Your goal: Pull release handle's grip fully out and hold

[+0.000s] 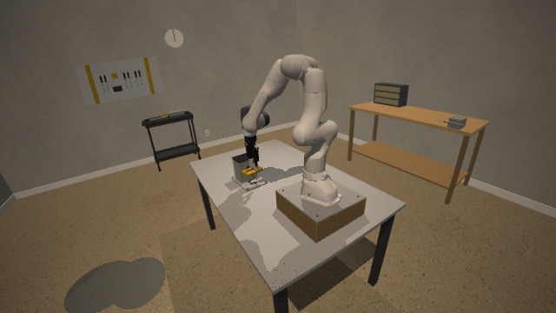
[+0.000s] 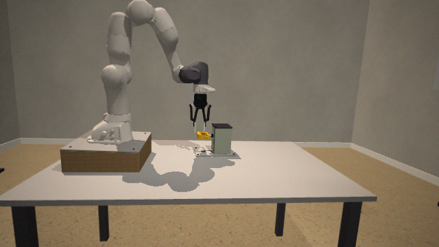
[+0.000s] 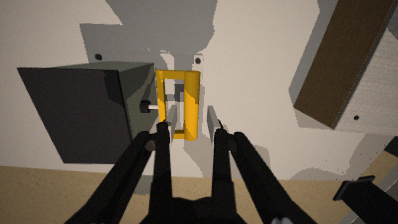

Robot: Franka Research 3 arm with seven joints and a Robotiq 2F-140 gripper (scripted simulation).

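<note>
Now: the flat base plate 15 cm below my hand, 10 cm ahead of it and 1 cm to the right of it.
</note>
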